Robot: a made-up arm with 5 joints.
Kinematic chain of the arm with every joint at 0, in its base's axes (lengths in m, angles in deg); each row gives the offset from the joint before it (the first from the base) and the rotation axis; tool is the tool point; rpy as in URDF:
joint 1: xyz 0.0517 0 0.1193 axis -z
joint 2: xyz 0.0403 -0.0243 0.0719 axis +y
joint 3: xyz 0.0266 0 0.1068 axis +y
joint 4: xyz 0.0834 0 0.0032 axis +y
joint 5: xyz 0.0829 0.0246 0 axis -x
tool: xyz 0 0 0 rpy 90 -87.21 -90
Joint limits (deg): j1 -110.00..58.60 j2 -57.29..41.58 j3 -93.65..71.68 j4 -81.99..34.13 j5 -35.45..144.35
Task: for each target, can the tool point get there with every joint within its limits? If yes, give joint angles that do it. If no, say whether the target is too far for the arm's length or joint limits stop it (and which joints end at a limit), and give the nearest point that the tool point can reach.
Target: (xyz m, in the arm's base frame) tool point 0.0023 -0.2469 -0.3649
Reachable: no: too far | nearest point 0.1278 -0.1241 0.0877 | short by 0.485 m
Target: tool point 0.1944 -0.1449 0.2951
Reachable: yes | joints 45.53 -0.83 38.15 -69.99 3.36
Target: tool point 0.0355 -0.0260 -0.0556
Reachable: no: joint limits stop it (at a limit: joint 1, joint 2) | nearest point 0.0895 -0.0613 0.0979 | short by 0.167 m
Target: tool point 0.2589 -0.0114 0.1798
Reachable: yes | joints 3.24 9.80 35.07 -2.76 95.81
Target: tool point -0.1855 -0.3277 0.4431
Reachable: no: too far | nearest point -0.0568 -0.1499 0.3433 | short by 0.241 m
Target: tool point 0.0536 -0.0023 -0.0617
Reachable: no: joint limits stop it (at a limit: joint 2, joint 3) | nearest point 0.0959 -0.0535 0.0989 | short by 0.174 m
